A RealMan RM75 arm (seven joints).
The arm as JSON. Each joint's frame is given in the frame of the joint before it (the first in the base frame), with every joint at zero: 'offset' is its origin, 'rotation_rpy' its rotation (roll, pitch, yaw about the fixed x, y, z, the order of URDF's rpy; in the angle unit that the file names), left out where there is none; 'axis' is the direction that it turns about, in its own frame. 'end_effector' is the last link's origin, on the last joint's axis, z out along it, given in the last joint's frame.
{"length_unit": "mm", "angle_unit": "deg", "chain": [
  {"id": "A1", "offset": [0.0, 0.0, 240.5], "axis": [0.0, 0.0, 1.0]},
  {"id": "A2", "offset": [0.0, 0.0, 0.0], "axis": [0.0, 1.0, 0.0]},
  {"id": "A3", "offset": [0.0, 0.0, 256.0], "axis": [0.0, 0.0, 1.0]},
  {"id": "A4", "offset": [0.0, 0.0, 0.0], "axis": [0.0, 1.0, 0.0]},
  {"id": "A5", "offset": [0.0, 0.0, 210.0], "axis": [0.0, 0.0, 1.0]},
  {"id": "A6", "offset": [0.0, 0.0, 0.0], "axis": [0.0, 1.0, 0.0]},
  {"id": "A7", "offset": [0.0, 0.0, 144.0], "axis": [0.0, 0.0, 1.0]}
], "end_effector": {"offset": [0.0, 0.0, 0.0]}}
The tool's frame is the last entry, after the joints.
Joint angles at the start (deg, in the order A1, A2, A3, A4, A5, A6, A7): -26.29, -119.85, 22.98, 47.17, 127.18, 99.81, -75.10
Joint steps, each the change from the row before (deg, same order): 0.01, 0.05, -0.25, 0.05, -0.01, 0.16, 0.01; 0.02, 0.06, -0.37, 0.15, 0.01, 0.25, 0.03; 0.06, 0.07, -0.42, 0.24, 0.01, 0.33, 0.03; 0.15, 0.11, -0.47, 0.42, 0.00, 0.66, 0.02; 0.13, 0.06, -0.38, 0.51, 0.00, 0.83, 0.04; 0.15, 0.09, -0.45, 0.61, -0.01, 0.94, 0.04; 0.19, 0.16, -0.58, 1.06, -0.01, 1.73, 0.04; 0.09, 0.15, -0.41, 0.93, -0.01, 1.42, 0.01; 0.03, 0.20, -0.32, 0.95, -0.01, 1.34, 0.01
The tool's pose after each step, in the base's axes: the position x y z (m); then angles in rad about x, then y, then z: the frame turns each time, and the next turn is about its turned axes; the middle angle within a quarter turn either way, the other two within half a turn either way. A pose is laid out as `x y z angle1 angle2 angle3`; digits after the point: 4 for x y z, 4 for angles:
-0.2989 0.2973 0.0438 -2.6878 0.3413 -0.5106
-0.2993 0.2970 0.0454 -2.6834 0.3427 -0.5113
-0.2997 0.2965 0.0474 -2.6785 0.3439 -0.5118
-0.3002 0.2952 0.0503 -2.6750 0.3463 -0.5106
-0.3001 0.2936 0.0530 -2.6754 0.3505 -0.5062
-0.3000 0.2919 0.0562 -2.6750 0.3547 -0.5011
-0.2990 0.2889 0.0615 -2.6801 0.3628 -0.4885
-0.2979 0.2868 0.0659 -2.6857 0.3687 -0.4757
-0.2966 0.2852 0.0705 -2.6921 0.3725 -0.4607

